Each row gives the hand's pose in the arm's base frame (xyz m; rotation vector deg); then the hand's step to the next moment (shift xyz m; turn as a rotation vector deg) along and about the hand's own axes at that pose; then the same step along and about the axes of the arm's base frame.
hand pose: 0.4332 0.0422 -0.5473 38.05 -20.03 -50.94
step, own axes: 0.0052 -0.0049 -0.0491 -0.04 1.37 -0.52
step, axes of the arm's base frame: 0.0266 0.0125 -0.0399 1.08 0.85 0.52
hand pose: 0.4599 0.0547 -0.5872 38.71 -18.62 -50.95
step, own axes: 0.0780 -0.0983 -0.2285 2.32 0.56 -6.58
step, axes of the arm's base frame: 0.1073 -0.0136 -0.2372 5.18 1.05 -4.59
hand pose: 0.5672 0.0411 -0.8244 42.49 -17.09 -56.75
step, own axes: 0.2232 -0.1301 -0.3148 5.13 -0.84 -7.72
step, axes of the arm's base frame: 0.2062 -0.0960 -0.3378 6.39 -1.28 -6.64
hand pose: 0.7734 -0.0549 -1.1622 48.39 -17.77 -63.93
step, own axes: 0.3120 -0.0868 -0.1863 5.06 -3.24 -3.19
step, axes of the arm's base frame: 0.1925 -0.2087 -0.2429 2.01 -3.64 -5.39
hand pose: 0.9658 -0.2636 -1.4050 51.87 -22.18 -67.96
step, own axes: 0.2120 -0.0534 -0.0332 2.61 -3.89 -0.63
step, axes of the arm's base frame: 0.0667 -0.1850 -0.1012 -1.05 -2.48 -3.88
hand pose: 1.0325 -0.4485 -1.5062 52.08 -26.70 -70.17
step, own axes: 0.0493 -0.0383 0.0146 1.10 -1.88 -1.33
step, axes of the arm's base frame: -0.0185 -0.0537 -0.0299 0.20 -0.70 -2.45
